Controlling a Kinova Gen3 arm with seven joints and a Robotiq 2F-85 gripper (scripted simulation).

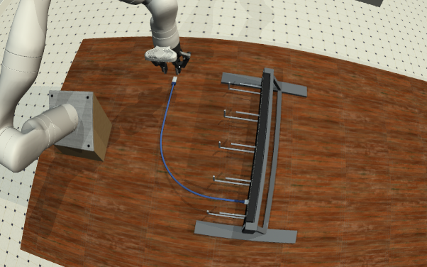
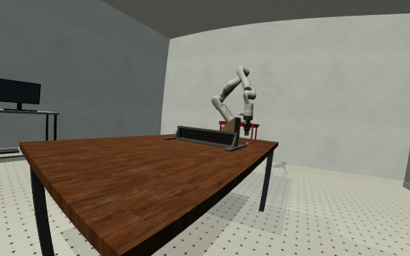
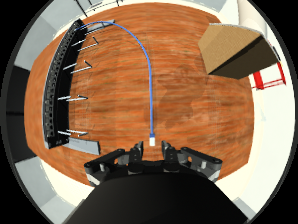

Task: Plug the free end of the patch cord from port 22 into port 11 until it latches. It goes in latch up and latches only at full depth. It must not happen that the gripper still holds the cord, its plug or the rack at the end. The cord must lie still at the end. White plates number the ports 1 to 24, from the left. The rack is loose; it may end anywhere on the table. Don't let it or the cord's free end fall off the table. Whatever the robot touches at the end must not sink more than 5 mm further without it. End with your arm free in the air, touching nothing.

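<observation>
The plug is 10 mm to the left of my hand and 80 mm below it.
</observation>
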